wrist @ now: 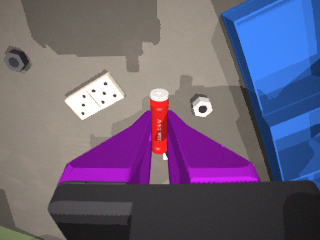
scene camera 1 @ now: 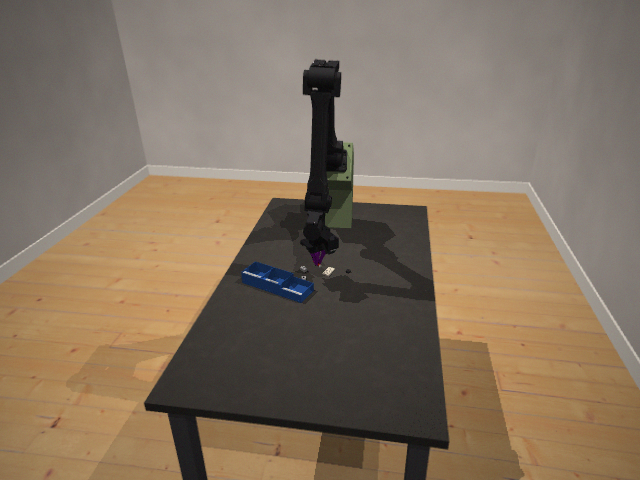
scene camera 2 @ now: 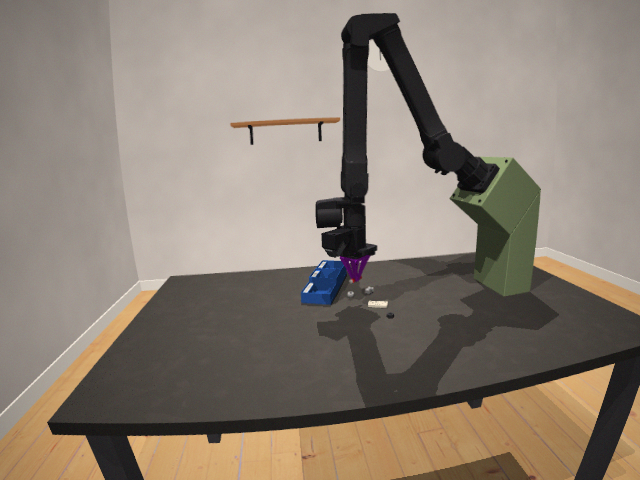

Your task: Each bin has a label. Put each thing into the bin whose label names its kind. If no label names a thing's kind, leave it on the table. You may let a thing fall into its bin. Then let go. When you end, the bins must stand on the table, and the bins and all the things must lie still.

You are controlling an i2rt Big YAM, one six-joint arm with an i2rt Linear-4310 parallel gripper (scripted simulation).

Scene:
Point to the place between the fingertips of my gripper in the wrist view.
At 159, 118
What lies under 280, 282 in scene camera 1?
A blue bin.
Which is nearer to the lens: the blue bin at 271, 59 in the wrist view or the red battery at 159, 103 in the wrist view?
The red battery.

